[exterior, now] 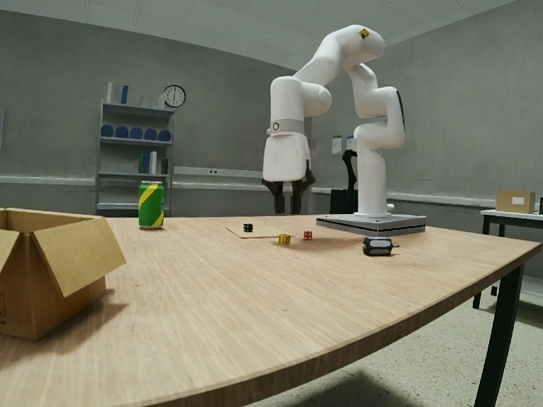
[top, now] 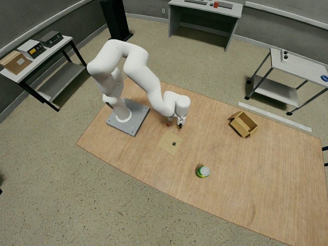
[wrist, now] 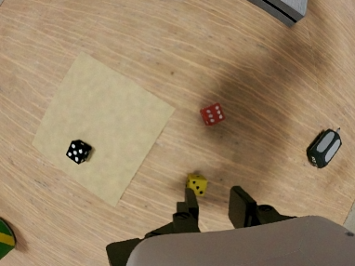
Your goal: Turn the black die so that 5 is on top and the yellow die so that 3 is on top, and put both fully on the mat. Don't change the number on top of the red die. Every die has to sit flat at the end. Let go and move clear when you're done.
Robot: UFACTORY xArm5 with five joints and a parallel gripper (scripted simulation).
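My gripper is now 8 cm above the yellow die. Round my hand: black die 3 cm ahead, 14 cm to the right, 7 cm below; then tan mat 14 cm to the right, 9 cm below; then red die 8 cm behind, 2 cm to the right, 8 cm below.
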